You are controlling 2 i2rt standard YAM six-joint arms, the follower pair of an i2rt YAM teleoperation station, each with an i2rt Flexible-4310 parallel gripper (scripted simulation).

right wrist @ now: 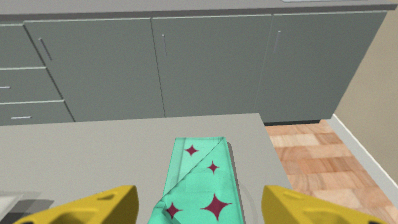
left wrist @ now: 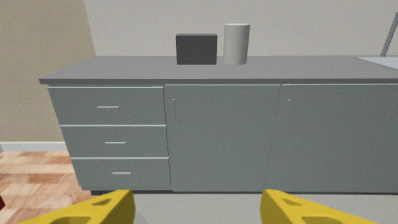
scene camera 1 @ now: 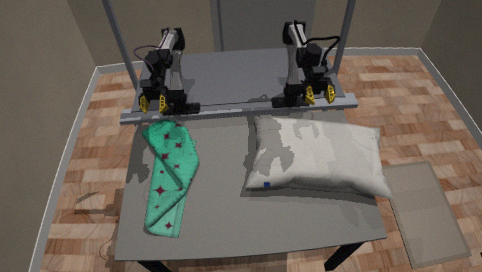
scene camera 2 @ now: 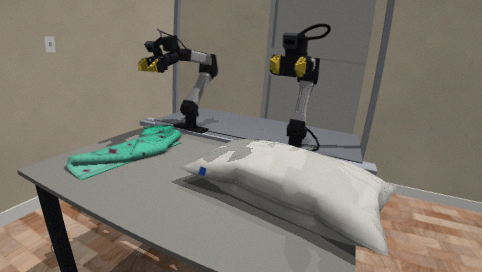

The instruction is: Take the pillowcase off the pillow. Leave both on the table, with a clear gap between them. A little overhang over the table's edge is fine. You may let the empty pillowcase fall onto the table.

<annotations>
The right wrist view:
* my right gripper: 200,195
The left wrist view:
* my left gripper: 197,199
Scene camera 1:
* my left gripper: 322,103
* green pillowcase: 176,161
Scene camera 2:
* my left gripper: 285,66
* green pillowcase: 153,140
</annotations>
